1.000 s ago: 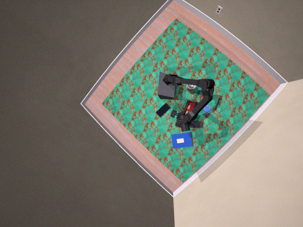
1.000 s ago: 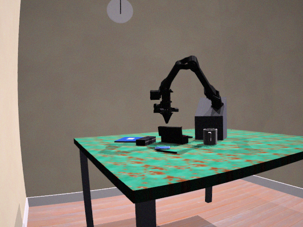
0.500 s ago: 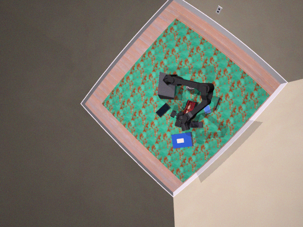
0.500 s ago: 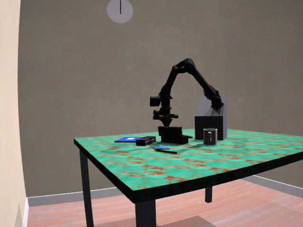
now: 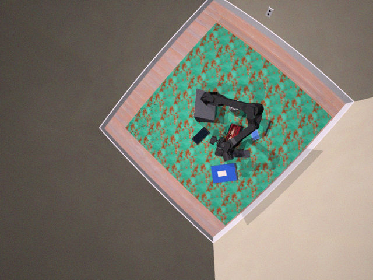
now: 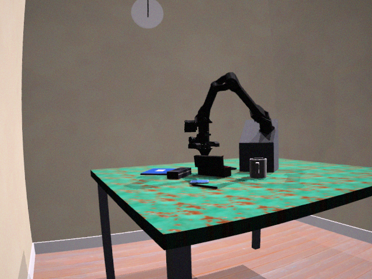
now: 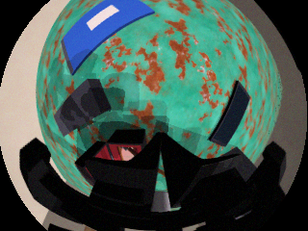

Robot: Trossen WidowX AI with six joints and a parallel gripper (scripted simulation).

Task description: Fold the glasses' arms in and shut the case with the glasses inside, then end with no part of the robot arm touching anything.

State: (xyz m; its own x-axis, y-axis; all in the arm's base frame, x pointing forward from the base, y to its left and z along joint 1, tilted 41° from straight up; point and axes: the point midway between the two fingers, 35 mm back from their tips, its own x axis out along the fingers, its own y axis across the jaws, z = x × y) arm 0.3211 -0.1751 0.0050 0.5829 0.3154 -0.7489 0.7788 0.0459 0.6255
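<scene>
Now: hand 80 mm to the right of the glasses and 50 mm above it. The rest, counted from my hand: black glasses case 130 mm to the left, 50 mm below, 30 mm ahead; then black box 170 mm ahead, 80 mm below, 40 mm to the left; then glasses case lid 130 mm to the left, 60 mm ahead, 20 mm below.
</scene>
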